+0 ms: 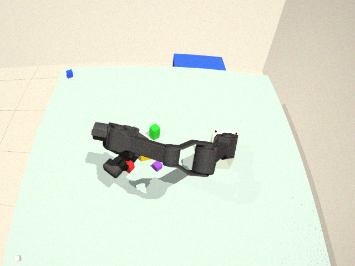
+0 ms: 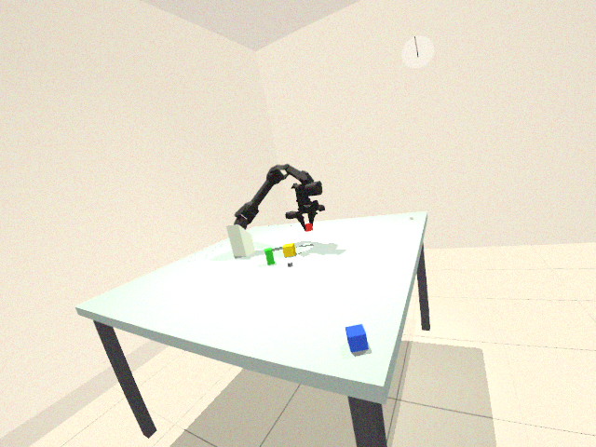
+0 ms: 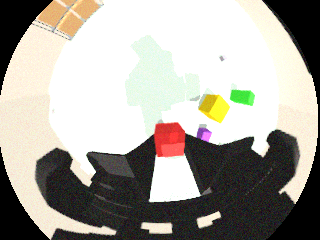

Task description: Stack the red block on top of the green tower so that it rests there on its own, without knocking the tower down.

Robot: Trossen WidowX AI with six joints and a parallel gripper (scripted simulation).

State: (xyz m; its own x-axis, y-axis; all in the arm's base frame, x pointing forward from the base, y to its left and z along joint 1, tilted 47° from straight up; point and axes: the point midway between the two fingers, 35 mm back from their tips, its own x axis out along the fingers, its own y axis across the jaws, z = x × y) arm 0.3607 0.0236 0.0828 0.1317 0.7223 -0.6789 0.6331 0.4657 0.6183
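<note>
My gripper tip is 6 cm past the yellow block, 11 cm to the left of it and 6 cm above it. From my gripper tip the other things lie so: red block: 1 cm above; then tiny grey cube: 1 cm ahead, 24 cm to the right, 8 cm below; then purple block: 11 cm behind, 5 cm to the right, 7 cm below.
</note>
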